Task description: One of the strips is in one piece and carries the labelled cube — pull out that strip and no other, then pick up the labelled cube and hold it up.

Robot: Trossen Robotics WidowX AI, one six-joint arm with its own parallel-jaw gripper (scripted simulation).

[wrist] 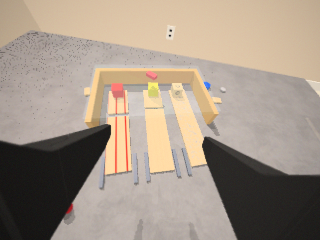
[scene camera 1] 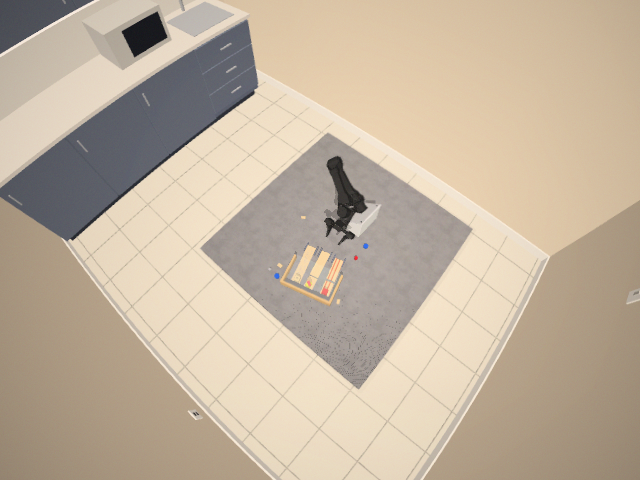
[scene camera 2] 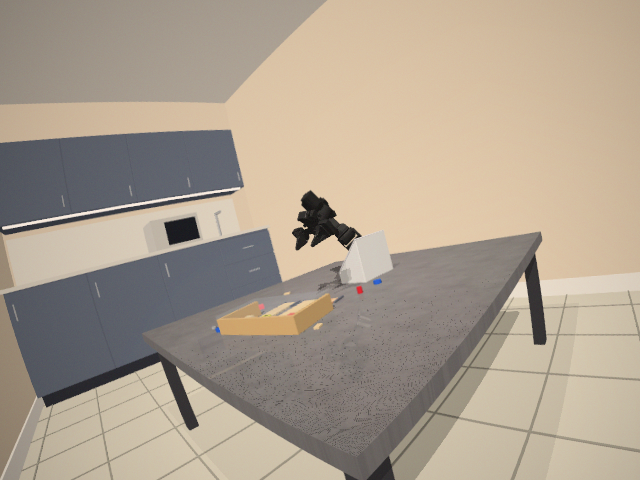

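My gripper: open, holding nothing; visible in the wrist view as well. A wooden tray is also present.
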